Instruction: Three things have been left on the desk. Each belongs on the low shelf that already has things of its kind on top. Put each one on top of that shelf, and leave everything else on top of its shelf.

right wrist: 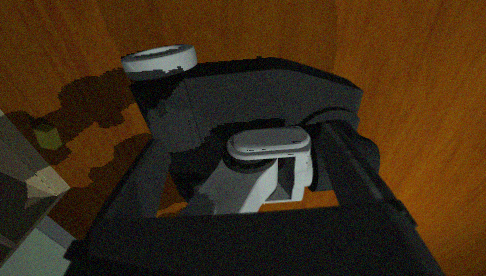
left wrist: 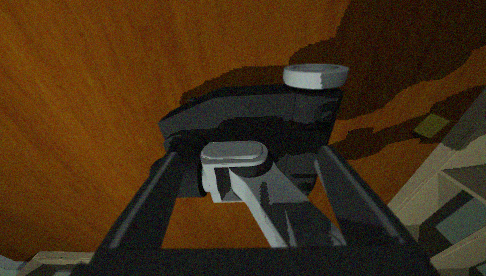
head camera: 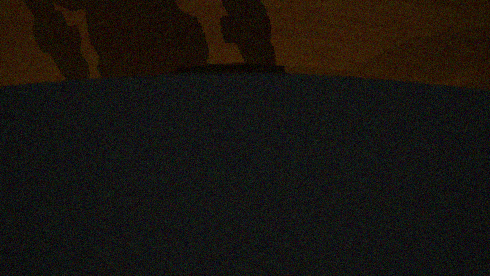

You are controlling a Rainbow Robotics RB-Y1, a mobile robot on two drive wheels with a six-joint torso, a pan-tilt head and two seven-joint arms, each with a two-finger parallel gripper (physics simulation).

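Frame: origin at the robot's base, x right, y back, z down, level; metres.
Seen in the pictures: left gripper, between the fingertips: (left wrist: 248,157); right gripper, between the fingertips: (right wrist: 240,141).
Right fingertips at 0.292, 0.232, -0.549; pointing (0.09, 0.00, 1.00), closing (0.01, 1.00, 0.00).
A point is followed by its place in that frame, as x, y, z.
A small yellow-green block (left wrist: 431,126) {-0.003, -0.626, -0.045} (right wrist: 48,138) {0.015, -0.624, -0.045} lies on the floor near a beige shelf unit (left wrist: 425,172) {0.316, -0.799, -0.040} (right wrist: 47,185) {-0.240, -0.812, -0.075}, partly in shadow. The unit is cut off at the right edge of the left wrist view and the left edge of the right wrist view. My left gripper (left wrist: 248,157) {-0.295, 0.231, -0.550} is open and empty, pointing down over my own base. My right gripper (right wrist: 240,141) {0.292, 0.232, -0.549} is open and empty, also over the base. The block is well outside both pairs of fingers. The desk and the tops of the shelves cannot be made out.
My dark base with its pale wheel (left wrist: 316,76) (right wrist: 160,62) stands on the orange wood floor (head camera: 350,30) {0.597, -0.369, 0.000} (left wrist: 100,75) {-0.297, 0.831, 0.000} (right wrist: 425,100) {0.009, 0.936, 0.000}. My dark torso fills most of the head view. Another pale edge (left wrist: 65,257) {1.519, 2.368, -0.056} shows at the lower left of the left wrist view.
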